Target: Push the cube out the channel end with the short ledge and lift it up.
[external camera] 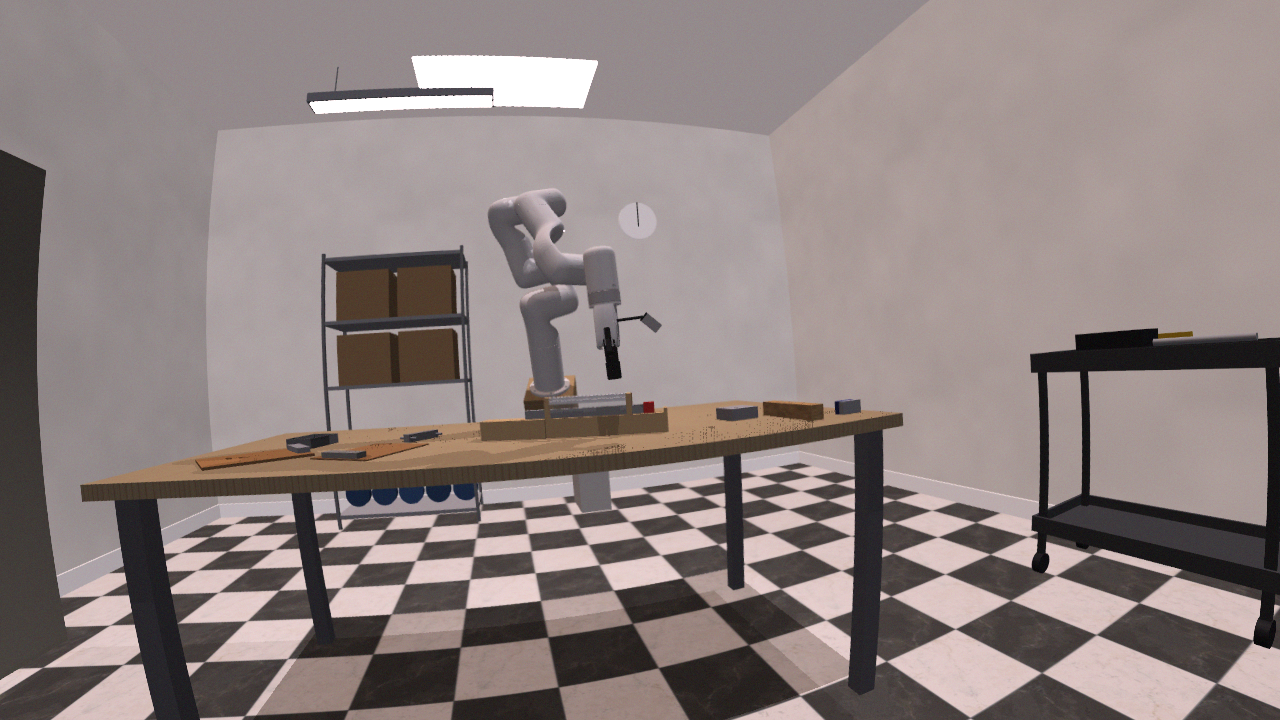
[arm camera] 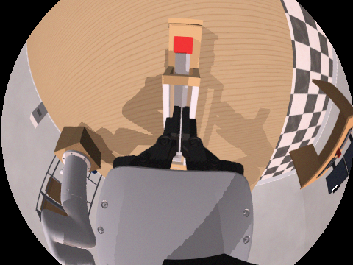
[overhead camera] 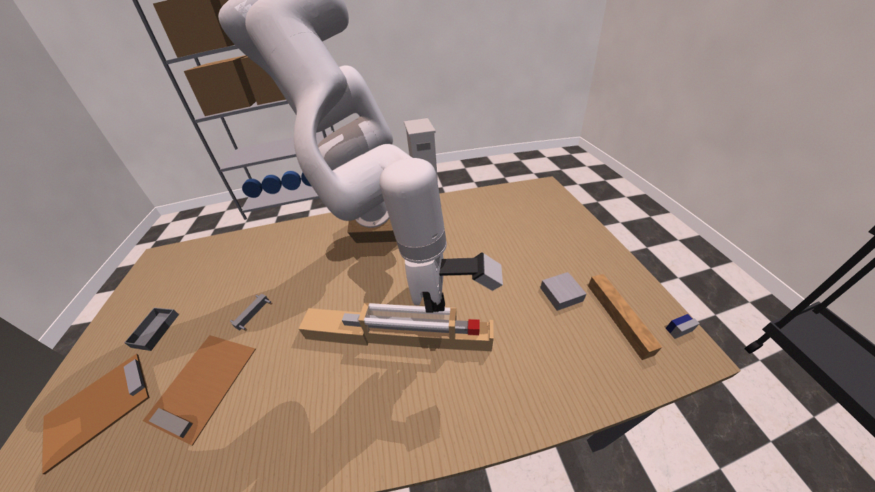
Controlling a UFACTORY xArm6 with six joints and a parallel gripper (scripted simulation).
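Now: the red cube 90 mm below my hand, 70 mm to the left of it and 10 mm ahead of it. Round my hand: grey block 330 mm to the left, 130 mm below, 60 mm behind; then channel 90 mm below, 60 mm to the right, 20 mm behind; then wooden beam 440 mm to the left, 130 mm below, 40 mm ahead.
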